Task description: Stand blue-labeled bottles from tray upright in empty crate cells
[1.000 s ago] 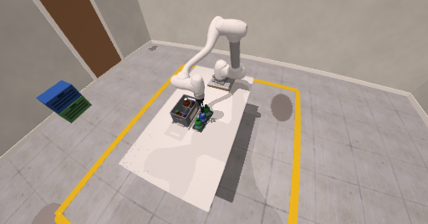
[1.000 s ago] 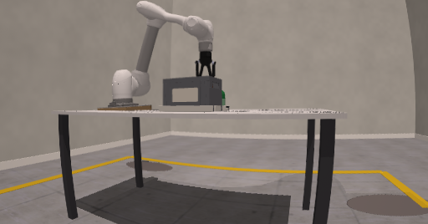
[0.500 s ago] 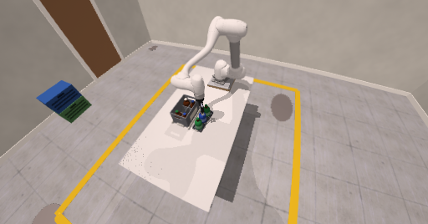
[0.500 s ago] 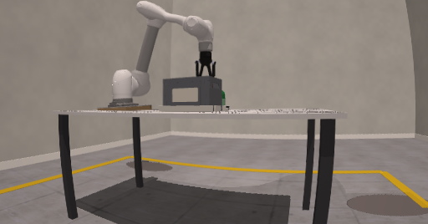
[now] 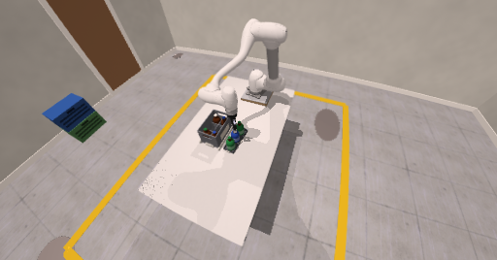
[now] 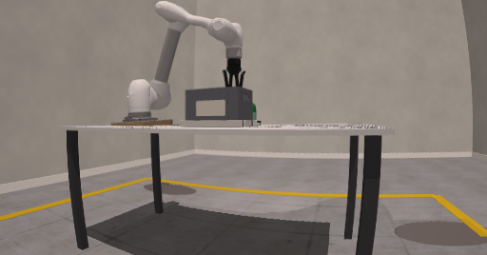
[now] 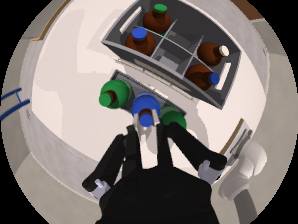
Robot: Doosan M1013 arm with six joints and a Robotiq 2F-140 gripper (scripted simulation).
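Now: hand 90 mm above the blue-labeled bottle. From my hand the other things lie so: grey crate 190 mm to the right, 90 mm below, 40 mm ahead; then tray 160 mm below; then green bottle 90 mm below, 90 mm ahead, 10 mm to the left.
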